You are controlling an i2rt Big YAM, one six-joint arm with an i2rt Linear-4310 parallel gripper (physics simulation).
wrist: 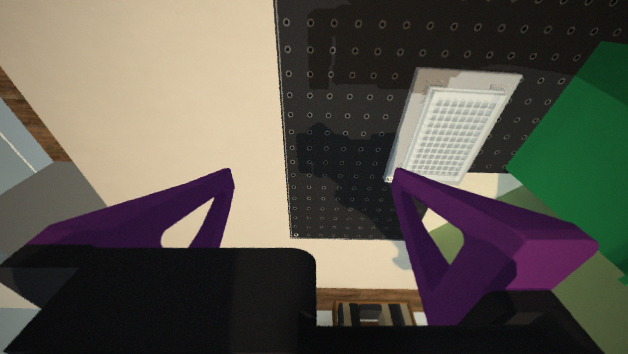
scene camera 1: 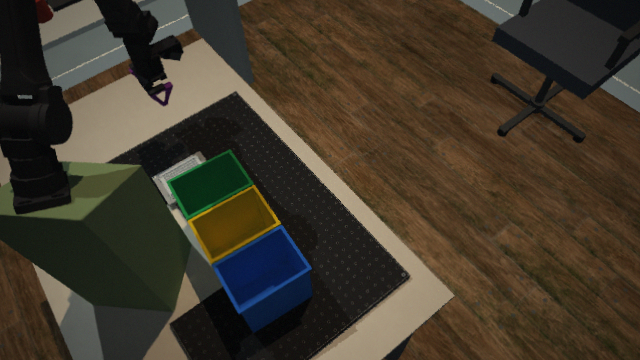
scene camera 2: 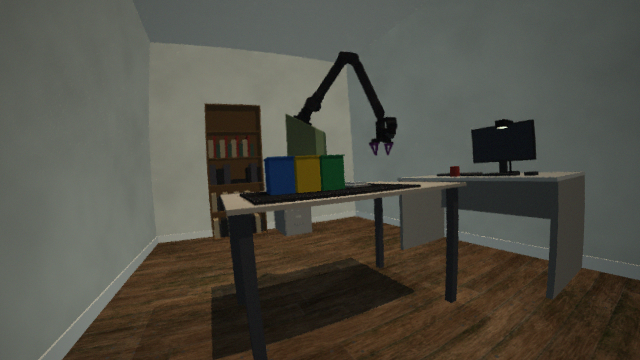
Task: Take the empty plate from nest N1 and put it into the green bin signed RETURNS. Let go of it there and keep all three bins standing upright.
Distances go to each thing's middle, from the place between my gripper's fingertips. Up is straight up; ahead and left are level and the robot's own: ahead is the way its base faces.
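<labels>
My hand: 180 mm to the left of the gridded plate [wrist: 452, 122], 20 mm past it, 160 mm above it. Pale nest [wrist: 456, 78], from my hand: 20 mm behind, 180 mm to the right, 170 mm below. Green bin [scene camera 1: 221, 177], from my hand: 360 mm to the right, 40 mm ahead, 90 mm below. Yellow bin [scene camera 1: 228, 226], from my hand: 50 mm ahead, 490 mm to the right, 90 mm below.
</labels>
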